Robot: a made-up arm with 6 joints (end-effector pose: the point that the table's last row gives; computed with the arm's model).
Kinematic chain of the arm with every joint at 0, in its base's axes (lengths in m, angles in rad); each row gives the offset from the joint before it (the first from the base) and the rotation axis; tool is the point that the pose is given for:
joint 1: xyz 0 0 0.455 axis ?
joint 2: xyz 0 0 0 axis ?
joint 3: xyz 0 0 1.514 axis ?
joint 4: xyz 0 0 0 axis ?
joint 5: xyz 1.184 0 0 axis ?
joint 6: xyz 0 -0.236 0 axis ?
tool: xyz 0 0 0
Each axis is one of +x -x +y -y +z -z.
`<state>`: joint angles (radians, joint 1 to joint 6).
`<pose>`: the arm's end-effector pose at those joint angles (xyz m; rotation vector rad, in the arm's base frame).
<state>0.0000 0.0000 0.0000 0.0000 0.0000 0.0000</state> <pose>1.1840 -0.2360 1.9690 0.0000 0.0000 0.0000</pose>
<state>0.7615 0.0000 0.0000 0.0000 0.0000 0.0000</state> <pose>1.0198 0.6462 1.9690 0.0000 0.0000 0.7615</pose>
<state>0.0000 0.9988 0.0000 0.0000 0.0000 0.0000</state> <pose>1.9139 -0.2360 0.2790 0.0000 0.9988 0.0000</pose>
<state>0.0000 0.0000 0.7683 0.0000 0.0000 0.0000</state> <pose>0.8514 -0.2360 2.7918 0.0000 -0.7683 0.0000</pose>
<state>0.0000 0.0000 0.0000 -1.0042 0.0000 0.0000</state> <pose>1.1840 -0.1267 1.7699 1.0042 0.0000 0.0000</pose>
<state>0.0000 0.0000 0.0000 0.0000 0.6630 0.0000</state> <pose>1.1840 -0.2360 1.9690 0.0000 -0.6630 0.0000</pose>
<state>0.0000 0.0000 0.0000 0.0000 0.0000 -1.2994</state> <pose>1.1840 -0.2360 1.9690 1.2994 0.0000 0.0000</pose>
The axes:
joint 1: +z
joint 2: +y
joint 3: -y
joint 4: -x
joint 5: -y
joint 6: -x

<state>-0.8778 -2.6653 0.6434 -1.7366 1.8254 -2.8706</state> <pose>-1.1841 1.4869 -0.8579 0.5601 -1.5618 -1.6393</pose>
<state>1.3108 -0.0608 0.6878 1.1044 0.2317 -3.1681</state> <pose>0.2650 0.5835 2.9265 1.9528 1.0343 1.7885</pose>
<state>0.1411 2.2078 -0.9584 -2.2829 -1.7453 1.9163</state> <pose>0.0158 0.1580 -0.2378 1.5615 1.7353 -0.2502</pose>
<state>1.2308 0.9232 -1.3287 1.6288 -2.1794 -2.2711</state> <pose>0.2022 0.6126 0.3002 -1.5802 -0.4147 -0.2629</pose>
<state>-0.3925 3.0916 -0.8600 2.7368 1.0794 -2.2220</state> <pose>-0.6636 0.5095 -0.2636 -1.0966 -1.1666 -0.4757</pose>
